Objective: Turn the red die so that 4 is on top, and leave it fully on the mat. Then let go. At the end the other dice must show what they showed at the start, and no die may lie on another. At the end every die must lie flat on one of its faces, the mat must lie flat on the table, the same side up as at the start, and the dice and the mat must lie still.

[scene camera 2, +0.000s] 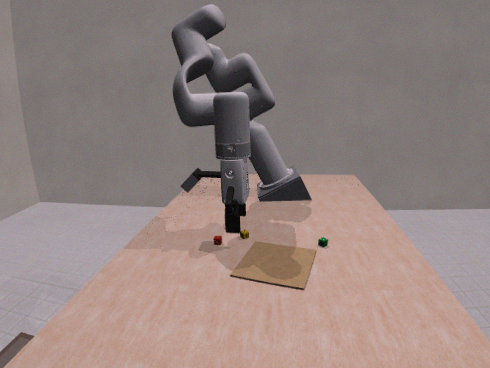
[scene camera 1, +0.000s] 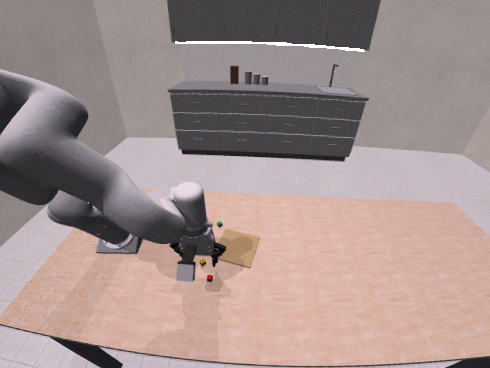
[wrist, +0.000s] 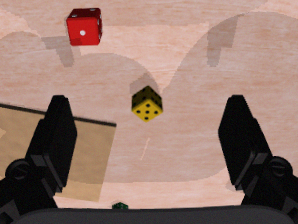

Scene:
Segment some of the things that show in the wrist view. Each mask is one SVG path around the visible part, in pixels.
My gripper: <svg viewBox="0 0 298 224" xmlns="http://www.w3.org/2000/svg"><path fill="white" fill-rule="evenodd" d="M0 180L0 224L298 224L298 177L293 175L293 168L286 159L272 155L257 119L253 117L243 95L232 95L228 98L218 128L218 137L231 184L235 185L236 191L243 190L245 194L241 205L156 209L58 208L53 197L55 193L62 193L63 187L66 187L77 139L77 128L69 100L64 95L53 95L44 119L40 119L25 158L11 162L5 171L5 178Z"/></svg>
A yellow die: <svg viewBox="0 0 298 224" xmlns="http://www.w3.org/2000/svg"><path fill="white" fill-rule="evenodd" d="M148 85L132 96L131 111L144 122L148 122L163 113L162 97Z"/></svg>

